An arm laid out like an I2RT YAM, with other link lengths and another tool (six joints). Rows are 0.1 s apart.
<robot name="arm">
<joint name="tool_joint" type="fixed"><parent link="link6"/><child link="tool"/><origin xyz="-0.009 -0.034 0.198" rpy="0.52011 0 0.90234"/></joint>
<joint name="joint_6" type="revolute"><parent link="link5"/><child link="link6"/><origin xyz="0.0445 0 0.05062" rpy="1.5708 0 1.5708"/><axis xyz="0 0 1"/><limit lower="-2.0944" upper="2.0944"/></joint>
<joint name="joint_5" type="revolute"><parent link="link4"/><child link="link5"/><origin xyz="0.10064 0.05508 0.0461" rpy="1.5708 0 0"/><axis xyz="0 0 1"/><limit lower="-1.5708" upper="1.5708"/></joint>
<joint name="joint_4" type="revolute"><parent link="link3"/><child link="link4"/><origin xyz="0.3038 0.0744 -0.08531"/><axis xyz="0 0 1"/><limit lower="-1.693" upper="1.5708"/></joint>
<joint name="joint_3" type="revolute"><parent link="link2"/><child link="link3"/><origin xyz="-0.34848 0 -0.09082" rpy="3.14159 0 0"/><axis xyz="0 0 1"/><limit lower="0" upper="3.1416"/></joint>
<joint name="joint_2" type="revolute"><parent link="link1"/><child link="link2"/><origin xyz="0.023 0.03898 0.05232" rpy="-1.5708 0 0"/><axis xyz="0 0 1"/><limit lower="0" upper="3.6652"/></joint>
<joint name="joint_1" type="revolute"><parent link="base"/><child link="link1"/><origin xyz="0 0 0.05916"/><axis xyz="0 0 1"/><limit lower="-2.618" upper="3.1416"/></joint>
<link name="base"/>
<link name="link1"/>
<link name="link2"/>
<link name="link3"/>
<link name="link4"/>
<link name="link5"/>
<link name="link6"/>
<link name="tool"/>
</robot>
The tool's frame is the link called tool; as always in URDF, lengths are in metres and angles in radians.
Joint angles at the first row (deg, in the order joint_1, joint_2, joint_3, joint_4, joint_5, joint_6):
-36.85 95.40 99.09 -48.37 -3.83 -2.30
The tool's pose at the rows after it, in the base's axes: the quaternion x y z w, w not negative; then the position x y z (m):
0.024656 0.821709 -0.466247 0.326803 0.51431 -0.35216 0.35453
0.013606 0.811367 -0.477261 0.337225 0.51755 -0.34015 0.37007
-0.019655 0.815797 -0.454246 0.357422 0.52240 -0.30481 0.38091
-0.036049 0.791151 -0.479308 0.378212 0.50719 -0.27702 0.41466
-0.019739 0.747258 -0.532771 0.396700 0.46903 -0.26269 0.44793
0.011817 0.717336 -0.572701 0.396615 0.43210 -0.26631 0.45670
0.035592 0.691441 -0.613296 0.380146 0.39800 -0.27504 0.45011
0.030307 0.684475 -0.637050 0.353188 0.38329 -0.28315 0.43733
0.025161 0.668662 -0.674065 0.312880 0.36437 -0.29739 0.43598
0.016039 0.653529 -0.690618 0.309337 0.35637 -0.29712 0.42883
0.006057 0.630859 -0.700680 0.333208 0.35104 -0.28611 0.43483
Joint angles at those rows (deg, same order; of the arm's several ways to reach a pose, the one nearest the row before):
-34.82 94.35 99.27 -47.62 -1.46 -3.42
-33.36 93.06 99.30 -47.19 -0.39 -4.16
-31.63 92.08 100.96 -50.53 -3.48 -5.74
-29.23 86.56 98.49 -49.62 -1.26 -7.24
-27.35 76.67 89.42 -43.22 4.39 -7.61
-27.28 69.26 81.01 -37.52 9.26 -7.09
-27.28 63.22 72.78 -32.21 14.93 -7.73
-27.33 61.60 69.70 -31.05 18.49 -9.87
-27.30 60.59 68.21 -30.16 24.25 -13.16
-27.31 58.18 63.81 -26.22 25.42 -15.81
-27.33 54.57 59.64 -21.61 23.84 -18.48

